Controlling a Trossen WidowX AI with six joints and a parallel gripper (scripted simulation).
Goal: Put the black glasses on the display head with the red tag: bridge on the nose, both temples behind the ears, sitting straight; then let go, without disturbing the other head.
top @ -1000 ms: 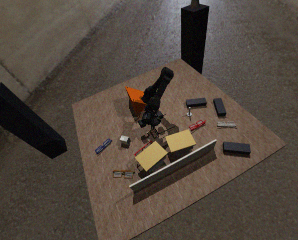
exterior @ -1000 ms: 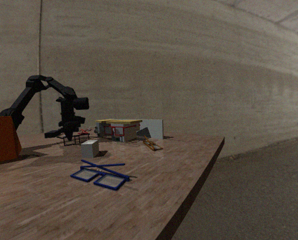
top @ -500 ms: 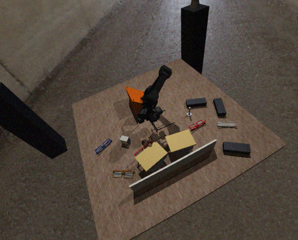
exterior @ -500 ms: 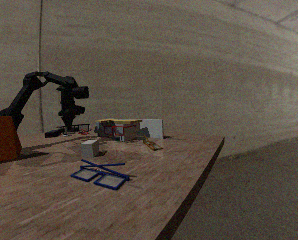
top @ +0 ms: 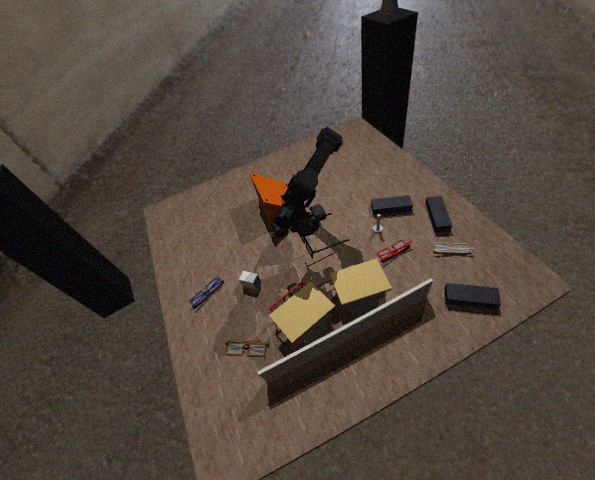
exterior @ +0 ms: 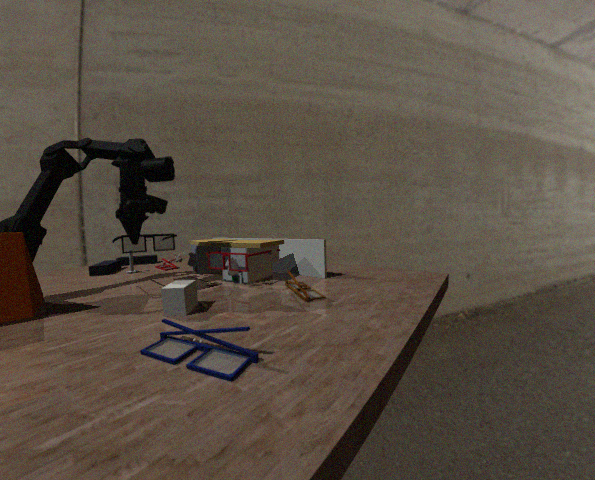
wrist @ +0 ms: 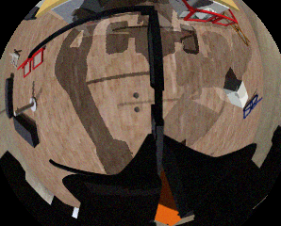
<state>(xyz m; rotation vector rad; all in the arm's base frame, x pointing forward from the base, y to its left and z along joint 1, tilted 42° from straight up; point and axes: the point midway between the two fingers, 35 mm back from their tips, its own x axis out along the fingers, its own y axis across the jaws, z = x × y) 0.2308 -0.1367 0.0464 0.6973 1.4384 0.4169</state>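
Right now my gripper tip is 80 mm short of the stand, 300 mm to the right of it and 90 mm above it. Round my gripper tip: white cube 10 mm behind, 240 mm to the right, 90 mm below; then white panel 370 mm ahead, 60 mm to the right, 60 mm below.
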